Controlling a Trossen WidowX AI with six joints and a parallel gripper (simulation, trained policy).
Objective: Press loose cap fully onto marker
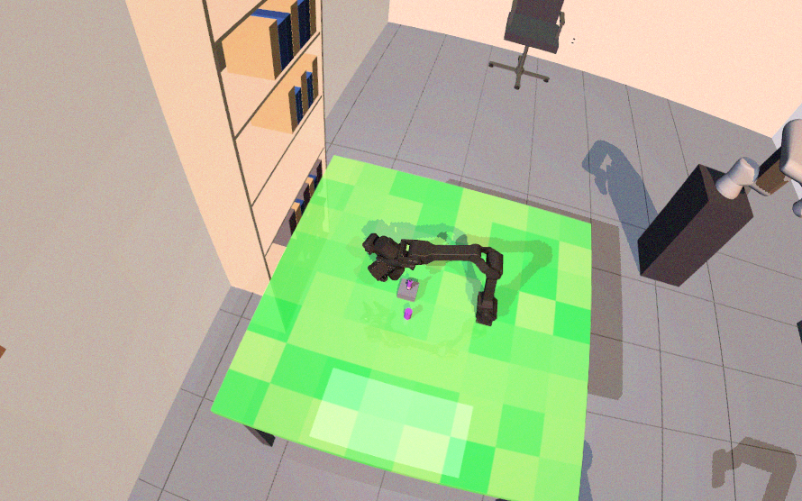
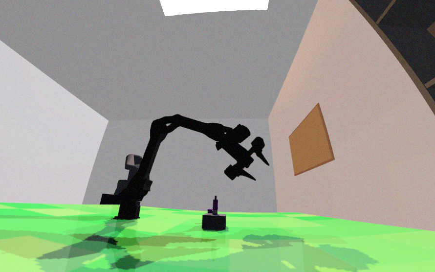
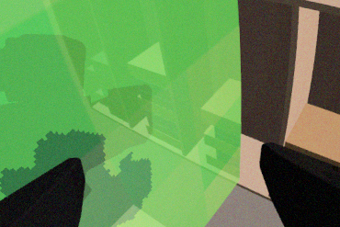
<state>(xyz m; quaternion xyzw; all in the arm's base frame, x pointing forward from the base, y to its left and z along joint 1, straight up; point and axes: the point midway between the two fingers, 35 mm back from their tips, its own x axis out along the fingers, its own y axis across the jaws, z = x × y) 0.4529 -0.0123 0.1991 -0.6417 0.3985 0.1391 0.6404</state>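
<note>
Right now my gripper tip is 18 cm past the purple cap, 11 cm to the right of it and 15 cm above it. From my gripper tip the other things lie so: grey holder block (16 cm behind, 16 cm below).
</note>
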